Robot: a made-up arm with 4 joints.
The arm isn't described. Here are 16 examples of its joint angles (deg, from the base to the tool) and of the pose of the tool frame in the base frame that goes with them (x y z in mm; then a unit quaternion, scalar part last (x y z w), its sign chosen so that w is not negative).
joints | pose
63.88 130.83 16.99 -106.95 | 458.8 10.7 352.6 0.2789 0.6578 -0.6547 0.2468
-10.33 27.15 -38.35 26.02 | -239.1 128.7 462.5 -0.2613 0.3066 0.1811 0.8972
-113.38 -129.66 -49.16 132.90 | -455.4 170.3 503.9 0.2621 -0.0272 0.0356 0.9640
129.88 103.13 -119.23 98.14 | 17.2 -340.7 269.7 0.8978 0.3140 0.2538 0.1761
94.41 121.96 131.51 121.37 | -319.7 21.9 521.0 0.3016 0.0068 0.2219 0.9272
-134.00 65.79 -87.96 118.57 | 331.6 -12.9 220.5 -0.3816 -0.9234 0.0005 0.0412
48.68 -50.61 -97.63 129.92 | -101.8 -263.9 664.0 -0.6193 0.1624 0.7187 0.2713
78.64 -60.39 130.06 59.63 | 446.1 155.1 356.2 0.0783 0.8100 -0.3873 0.4334
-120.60 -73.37 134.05 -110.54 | 6.1 -134.9 -0.1 0.1861 -0.4395 0.8509 0.2195
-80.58 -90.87 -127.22 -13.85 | -85.5 39.7 15.4 -0.1364 -0.7642 0.2964 0.5563
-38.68 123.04 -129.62 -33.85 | -42.5 37.8 650.5 0.0133 0.7392 0.3513 0.5745
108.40 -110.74 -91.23 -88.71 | -65.4 -264.6 444.8 0.9732 0.1556 -0.1684 0.0166
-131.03 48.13 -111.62 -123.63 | 36.2 345.4 127.0 -0.0355 -0.6288 -0.2596 0.7321
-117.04 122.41 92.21 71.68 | 47.5 -335.9 211.7 0.4209 -0.0815 0.8789 0.2089
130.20 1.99 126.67 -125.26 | 247.2 348.7 127.2 0.0323 -0.8938 0.0046 0.4474
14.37 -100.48 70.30 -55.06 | 202.6 111.6 560.1 0.3653 0.1980 -0.5286 0.7402
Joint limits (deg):
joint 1: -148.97..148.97
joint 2: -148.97..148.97
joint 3: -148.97..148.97
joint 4: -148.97..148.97
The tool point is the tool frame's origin. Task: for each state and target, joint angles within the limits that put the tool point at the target. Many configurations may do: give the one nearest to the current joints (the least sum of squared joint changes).
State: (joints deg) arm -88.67 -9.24 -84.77 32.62
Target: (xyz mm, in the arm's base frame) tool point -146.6 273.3 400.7
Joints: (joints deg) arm -74.89 -1.87 -47.00 -1.39
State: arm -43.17 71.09 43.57 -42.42
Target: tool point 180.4 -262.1 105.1
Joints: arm -8.38 70.38 61.36 -68.60
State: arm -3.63 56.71 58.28 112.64
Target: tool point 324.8 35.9 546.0
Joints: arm -20.64 43.30 63.40 84.67
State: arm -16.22 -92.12 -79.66 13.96
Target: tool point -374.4 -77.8 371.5
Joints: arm -31.89 -78.40 -57.38 25.26
